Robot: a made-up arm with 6 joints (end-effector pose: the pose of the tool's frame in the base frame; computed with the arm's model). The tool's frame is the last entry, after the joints.
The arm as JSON. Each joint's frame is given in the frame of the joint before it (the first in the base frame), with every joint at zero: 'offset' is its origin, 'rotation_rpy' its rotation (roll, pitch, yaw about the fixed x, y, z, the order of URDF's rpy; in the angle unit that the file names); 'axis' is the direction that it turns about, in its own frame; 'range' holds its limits. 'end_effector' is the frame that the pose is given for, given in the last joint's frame.
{
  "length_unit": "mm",
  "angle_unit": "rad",
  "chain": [
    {
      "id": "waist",
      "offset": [
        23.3,
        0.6,
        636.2
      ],
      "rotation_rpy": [
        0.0,
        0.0,
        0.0
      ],
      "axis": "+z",
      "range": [
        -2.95,
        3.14
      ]
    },
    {
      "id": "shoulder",
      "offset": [
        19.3,
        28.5,
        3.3
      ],
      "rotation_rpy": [
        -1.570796,
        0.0,
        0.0
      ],
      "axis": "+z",
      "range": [
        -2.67,
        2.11
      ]
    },
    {
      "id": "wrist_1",
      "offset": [
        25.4,
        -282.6,
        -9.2
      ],
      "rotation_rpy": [
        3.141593,
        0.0,
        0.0
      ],
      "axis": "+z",
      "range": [
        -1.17,
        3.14
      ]
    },
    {
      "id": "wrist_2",
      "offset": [
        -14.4,
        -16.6,
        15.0
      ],
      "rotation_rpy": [
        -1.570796,
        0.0,
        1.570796
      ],
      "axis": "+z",
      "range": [
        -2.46,
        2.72
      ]
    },
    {
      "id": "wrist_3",
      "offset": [
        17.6,
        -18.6,
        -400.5
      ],
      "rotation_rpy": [
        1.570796,
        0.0,
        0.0
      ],
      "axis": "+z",
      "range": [
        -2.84,
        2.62
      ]
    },
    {
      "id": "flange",
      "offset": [
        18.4,
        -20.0,
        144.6
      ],
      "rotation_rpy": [
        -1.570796,
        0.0,
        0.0
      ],
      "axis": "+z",
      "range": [
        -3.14,
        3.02
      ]
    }
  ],
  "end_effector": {
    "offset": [
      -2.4,
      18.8,
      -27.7
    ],
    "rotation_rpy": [
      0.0,
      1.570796,
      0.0
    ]
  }
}
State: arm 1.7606 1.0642 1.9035 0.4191 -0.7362 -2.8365
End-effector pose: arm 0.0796 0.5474 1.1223 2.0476 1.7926 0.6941
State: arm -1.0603 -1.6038 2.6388 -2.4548 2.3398 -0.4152
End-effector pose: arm -0.1571 0.5152 0.4176 -1.5887 0.1789 -2.6948
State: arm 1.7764 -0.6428 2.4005 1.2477 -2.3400 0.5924
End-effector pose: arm 0.1861 -0.4729 0.7985 0.6993 0.2051 1.0261
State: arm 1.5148 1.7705 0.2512 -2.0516 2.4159 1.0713
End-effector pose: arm -0.0027 0.1341 0.1999 -1.1600 -0.4586 -0.9217
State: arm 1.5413 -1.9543 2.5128 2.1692 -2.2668 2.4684
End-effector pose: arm -0.0677 -0.1959 0.1708 0.6007 -0.3639 0.7973
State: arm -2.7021 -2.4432 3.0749 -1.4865 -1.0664 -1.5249
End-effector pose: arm 0.0090 -0.0029 0.0062 -1.6913 1.7266 -0.1618
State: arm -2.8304 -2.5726 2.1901 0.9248 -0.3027 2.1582
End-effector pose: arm -0.0015 0.0931 -0.0108 0.0135 1.4669 0.3934
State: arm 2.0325 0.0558 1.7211 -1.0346 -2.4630 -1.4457
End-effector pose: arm -0.0279 0.1966 1.3070 -0.7228 1.5482 1.8404
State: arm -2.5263 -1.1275 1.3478 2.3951 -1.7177 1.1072
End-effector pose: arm 0.5646 0.2615 0.9304 -0.8505 0.2725 1.7397
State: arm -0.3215 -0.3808 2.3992 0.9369 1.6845 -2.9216
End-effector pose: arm -0.4240 0.0939 0.8819 -1.5725 -0.5323 1.5334
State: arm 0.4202 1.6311 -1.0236 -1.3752 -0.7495 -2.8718
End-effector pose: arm -0.1251 -0.1037 0.5626 -0.1000 1.1510 2.4901
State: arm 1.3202 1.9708 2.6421 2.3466 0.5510 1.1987
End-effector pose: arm 0.0215 0.5815 0.8238 1.9181 2.0589 0.8668
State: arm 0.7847 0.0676 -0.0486 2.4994 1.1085 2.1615
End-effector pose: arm 0.2266 0.4611 0.9115 0.8320 1.7523 0.2293
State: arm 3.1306 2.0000 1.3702 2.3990 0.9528 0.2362
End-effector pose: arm -0.5915 -0.1469 0.2892 -0.3004 1.5754 -0.6407
